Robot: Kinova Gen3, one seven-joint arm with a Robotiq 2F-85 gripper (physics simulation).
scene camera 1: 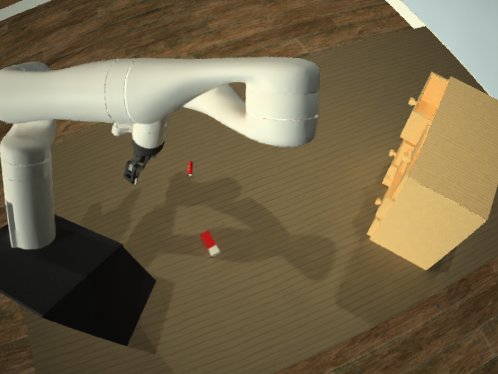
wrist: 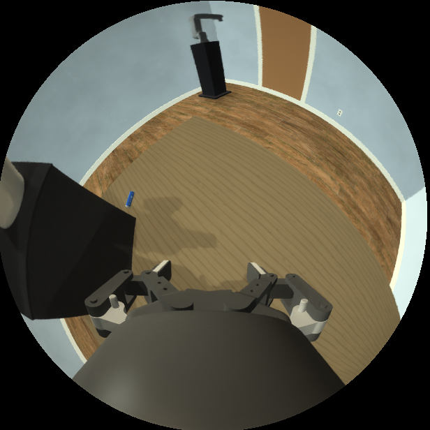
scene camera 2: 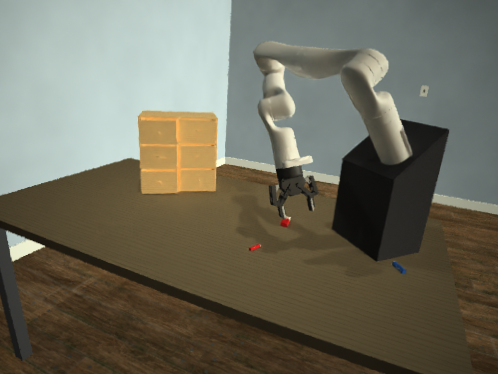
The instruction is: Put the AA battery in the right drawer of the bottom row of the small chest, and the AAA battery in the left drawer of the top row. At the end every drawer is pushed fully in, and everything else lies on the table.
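Places are measured from the arm's base along level axes (x back, y right, z up), in metres.
Where they show: gripper, between the fingertips: (scene camera 1: 142, 168) (scene camera 2: 298, 214); arm's base, origin of its link: (scene camera 1: 33, 235) (scene camera 2: 395, 154).
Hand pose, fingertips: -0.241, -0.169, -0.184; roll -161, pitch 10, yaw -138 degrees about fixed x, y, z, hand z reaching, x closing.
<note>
Things, the pixels of their top centre, and the offset from my fingertips, as dx, dy, dz. Level surfaces: height alone.
- small red cylinder, centre of its top: (scene camera 1: 189, 167) (scene camera 2: 255, 245) -0.118, -0.025, -0.123
- blue cylinder, centre of its top: (scene camera 2: 399, 265) +0.309, +0.055, -0.119
- small wooden chest, centre of its top: (scene camera 1: 469, 139) (scene camera 2: 178, 114) -0.646, +0.368, +0.195
- white block, centre of its top: (scene camera 1: 209, 242) (scene camera 2: 285, 219) -0.084, +0.208, -0.120
- table, height of its surface: dz -0.133
A small red cylinder (scene camera 1: 190, 168) (scene camera 2: 255, 247), battery-like, lies on the table. A blue cylinder (scene camera 2: 399, 267) (wrist: 130, 199), also battery-like, lies near the black pedestal; it does not show in scene camera 1. Which is AA and which AAA I cannot read. The small wooden chest (scene camera 1: 450, 145) (scene camera 2: 178, 150) has two columns of three knobbed drawers. In scene camera 1 its fronts stand unevenly, with gaps at some drawers; how far each is out is hard to tell. My gripper (scene camera 1: 133, 181) (scene camera 2: 298, 214) (wrist: 208, 270) is open and empty, above the table at the pedestal side, away from the chest.
A red and white block (scene camera 1: 209, 243) (scene camera 2: 285, 223) lies on the table (scene camera 1: 280, 320) between the pedestal and the chest. The black pedestal (scene camera 1: 100, 295) (scene camera 2: 370, 210) (wrist: 85, 240) carries the arm. The arm's upper links reach over the table in scene camera 1.
</note>
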